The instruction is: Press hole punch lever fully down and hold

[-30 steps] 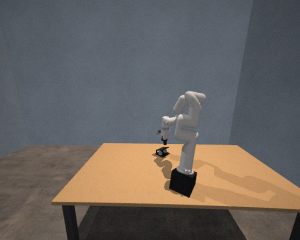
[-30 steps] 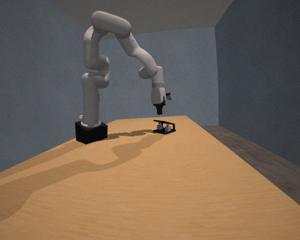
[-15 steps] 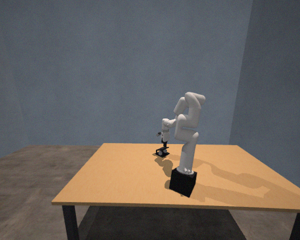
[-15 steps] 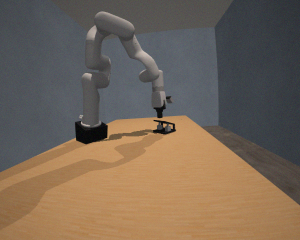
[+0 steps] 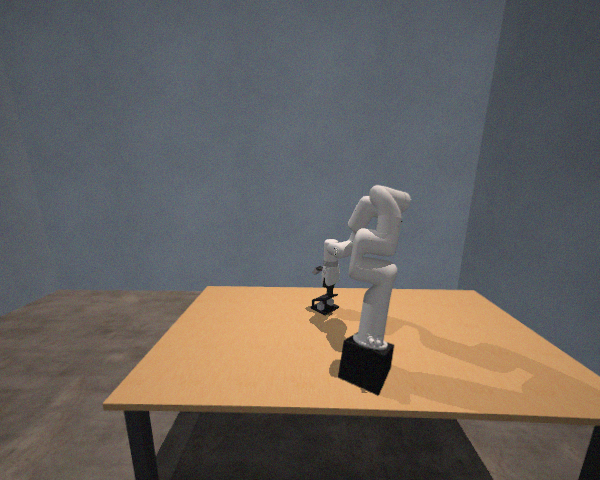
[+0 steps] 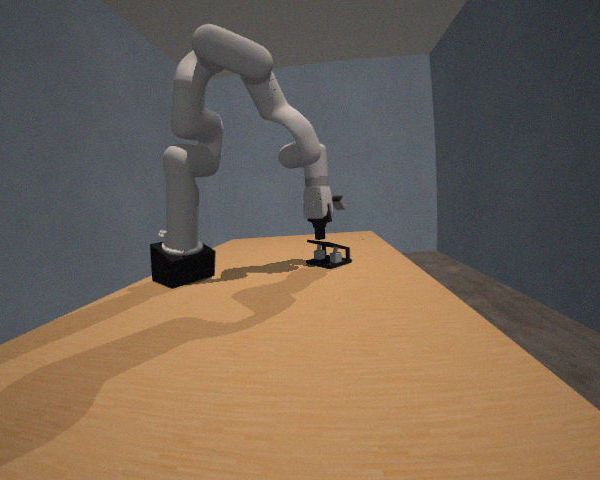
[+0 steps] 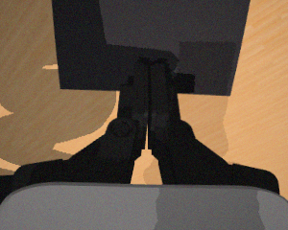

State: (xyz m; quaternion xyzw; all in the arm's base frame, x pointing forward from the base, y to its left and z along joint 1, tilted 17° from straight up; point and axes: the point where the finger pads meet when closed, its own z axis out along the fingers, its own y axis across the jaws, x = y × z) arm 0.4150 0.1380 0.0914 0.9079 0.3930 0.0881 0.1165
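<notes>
The black hole punch is 7 cm below my hand, 3 cm to the left of it and 3 cm ahead of it.
</notes>
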